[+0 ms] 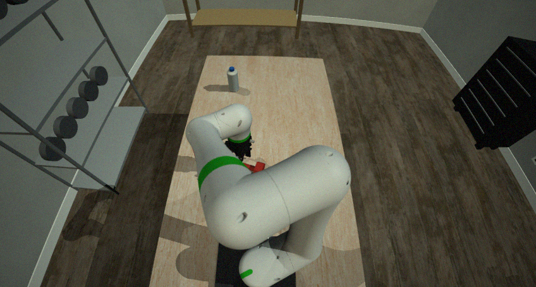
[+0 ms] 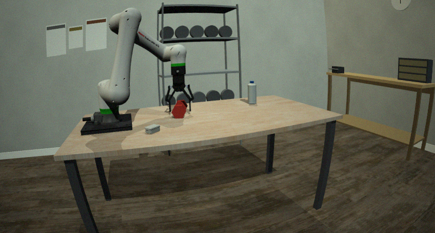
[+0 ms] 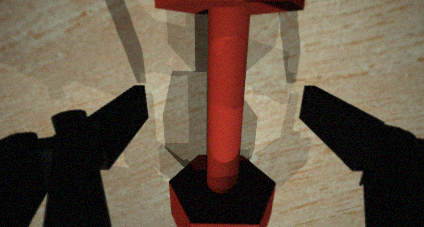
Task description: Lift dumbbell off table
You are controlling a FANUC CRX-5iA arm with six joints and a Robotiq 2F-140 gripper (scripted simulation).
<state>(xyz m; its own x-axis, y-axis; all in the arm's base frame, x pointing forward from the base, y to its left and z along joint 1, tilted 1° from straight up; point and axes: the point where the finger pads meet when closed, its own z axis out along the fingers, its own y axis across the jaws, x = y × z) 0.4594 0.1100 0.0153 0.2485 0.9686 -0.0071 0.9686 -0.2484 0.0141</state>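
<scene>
The red dumbbell is right at my hand. Round my hand: grey box: 200 mm behind, 320 mm to the right, 20 mm below.
</scene>
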